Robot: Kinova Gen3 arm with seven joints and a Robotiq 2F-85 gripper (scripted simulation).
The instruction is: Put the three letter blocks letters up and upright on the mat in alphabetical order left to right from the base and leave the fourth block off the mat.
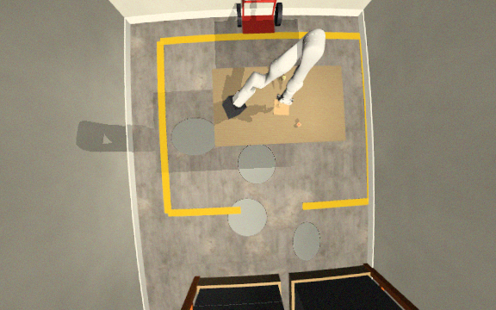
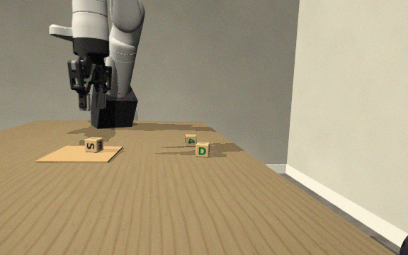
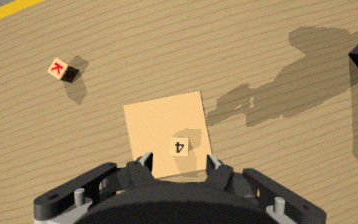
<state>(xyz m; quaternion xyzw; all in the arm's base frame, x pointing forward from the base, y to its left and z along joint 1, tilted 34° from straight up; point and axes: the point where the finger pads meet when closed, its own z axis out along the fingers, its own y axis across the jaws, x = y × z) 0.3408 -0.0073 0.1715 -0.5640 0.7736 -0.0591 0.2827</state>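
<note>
Right now the tan mat is 110 mm below my hand, 20 mm to the right of it and 20 mm ahead of it.
</note>
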